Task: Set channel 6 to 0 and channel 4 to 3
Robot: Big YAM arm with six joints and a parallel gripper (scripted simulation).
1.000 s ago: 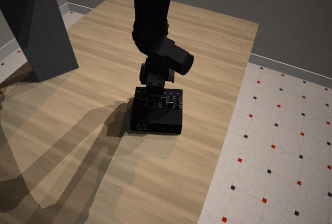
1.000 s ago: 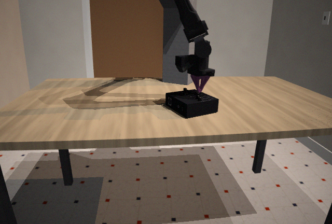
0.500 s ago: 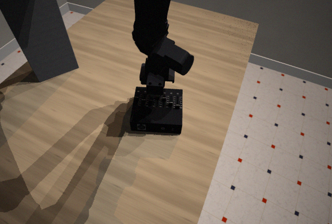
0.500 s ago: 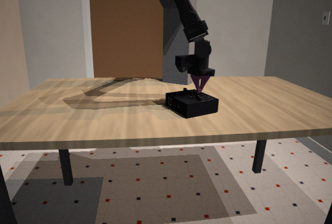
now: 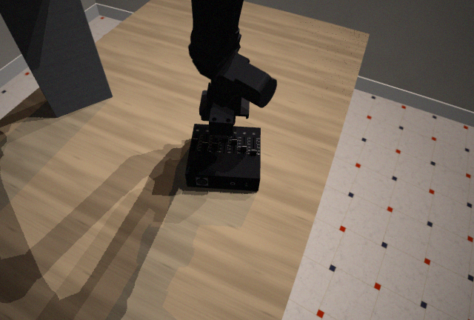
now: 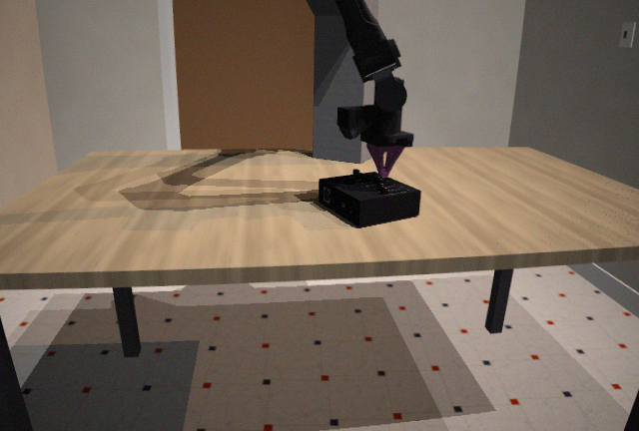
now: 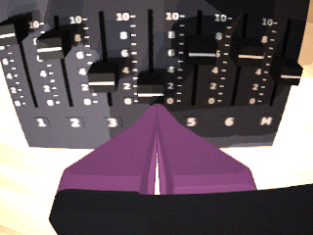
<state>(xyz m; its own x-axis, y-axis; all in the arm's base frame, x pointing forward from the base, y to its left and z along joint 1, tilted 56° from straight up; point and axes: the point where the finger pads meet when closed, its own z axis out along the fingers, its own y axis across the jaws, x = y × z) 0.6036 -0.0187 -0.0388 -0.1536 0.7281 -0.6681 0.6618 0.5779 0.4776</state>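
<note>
Right now my hand is 1 cm short of the channel 4 cap, 1 cm to the left of it and 1 cm above it. The rest, counted from my hand: channel 5 cap: 1 cm behind, 4 cm to the right, 1 cm below; then channel 6 cap: 3 cm behind, 4 cm to the right, 1 cm below; then channel 3 cap: 3 cm ahead, 2 cm to the right, 1 cm below.
</note>
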